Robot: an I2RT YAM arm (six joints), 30 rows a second.
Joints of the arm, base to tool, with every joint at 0 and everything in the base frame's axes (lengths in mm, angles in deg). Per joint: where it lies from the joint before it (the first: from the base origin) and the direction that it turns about. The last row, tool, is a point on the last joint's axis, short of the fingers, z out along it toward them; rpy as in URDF.
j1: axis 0 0 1 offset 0 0 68
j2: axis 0 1 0 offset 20 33.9 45.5
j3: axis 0 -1 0 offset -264 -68.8 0
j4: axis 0 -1 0 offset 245 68.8 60
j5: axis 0 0 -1 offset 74 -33.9 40.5
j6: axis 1 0 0 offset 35.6 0 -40.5
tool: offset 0 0 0 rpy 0 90 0
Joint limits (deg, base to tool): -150..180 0..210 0..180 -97..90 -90..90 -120..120
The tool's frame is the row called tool.
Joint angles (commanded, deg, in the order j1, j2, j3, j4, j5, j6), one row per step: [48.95, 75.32, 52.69, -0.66, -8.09, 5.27]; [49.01, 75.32, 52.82, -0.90, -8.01, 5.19]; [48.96, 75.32, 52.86, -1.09, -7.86, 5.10]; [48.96, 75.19, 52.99, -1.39, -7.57, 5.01]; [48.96, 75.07, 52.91, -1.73, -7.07, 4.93]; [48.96, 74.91, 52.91, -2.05, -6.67, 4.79]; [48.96, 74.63, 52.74, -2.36, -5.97, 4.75]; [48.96, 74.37, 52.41, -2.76, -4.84, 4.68]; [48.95, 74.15, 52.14, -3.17, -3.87, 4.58]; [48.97, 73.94, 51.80, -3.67, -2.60, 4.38]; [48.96, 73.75, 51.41, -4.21, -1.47, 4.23]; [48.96, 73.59, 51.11, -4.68, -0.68, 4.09]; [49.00, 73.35, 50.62, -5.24, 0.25, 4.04]
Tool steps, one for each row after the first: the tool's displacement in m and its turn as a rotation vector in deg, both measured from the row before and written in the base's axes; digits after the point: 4 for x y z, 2 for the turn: [-0.0002, 0.0002, 0.0004, -0.14, -0.01, 0.02]; [0.0002, -0.0003, -0.0001, -0.20, -0.02, -0.15]; [-0.0001, -0.0004, 0.0009, -0.15, -0.13, -0.23]; [-0.0002, -0.0007, -0.0005, -0.40, -0.02, -0.43]; [-0.0003, -0.0007, 0.0002, -0.30, -0.12, -0.31]; [-0.0005, -0.0013, -0.0002, -0.36, -0.11, -0.62]; [-0.0005, -0.0016, -0.0015, -0.70, -0.10, -1.00]; [-0.0004, -0.0014, -0.0013, -0.67, -0.08, -0.85]; [-0.0005, -0.0016, -0.0019, -0.94, -0.14, -1.04]; [-0.0005, -0.0017, -0.0024, -0.97, 0.00, -0.96]; [-0.0005, -0.0013, -0.0019, -0.77, 0.04, -0.64]; [-0.0010, -0.0017, -0.0028, -0.92, 0.17, -0.76]
